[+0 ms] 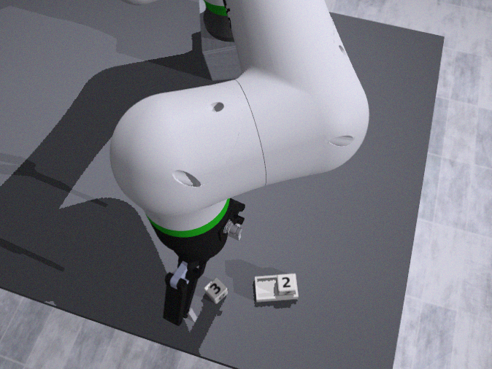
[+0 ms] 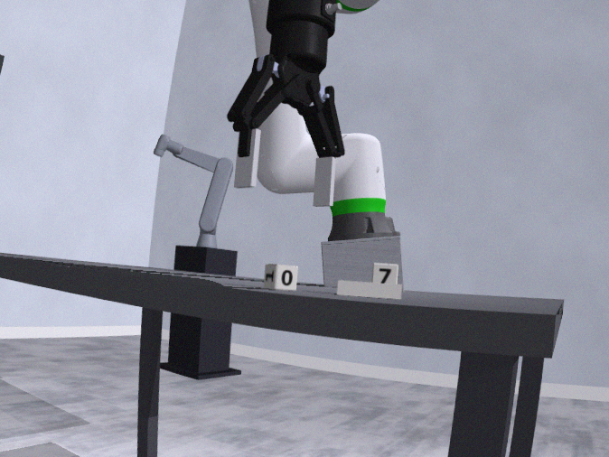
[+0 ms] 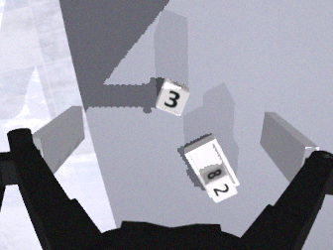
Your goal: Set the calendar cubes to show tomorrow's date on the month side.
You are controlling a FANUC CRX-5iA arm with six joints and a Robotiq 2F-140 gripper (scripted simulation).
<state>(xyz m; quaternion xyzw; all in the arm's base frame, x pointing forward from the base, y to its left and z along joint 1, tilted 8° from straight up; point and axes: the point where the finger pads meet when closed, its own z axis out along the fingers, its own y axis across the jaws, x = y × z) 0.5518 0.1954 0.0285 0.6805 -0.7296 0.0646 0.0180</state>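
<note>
My hand is 110 mm above the cube. From my hand the other things lie so: tray 110 mm below, 100 mm to the left, 50 mm behind.
</note>
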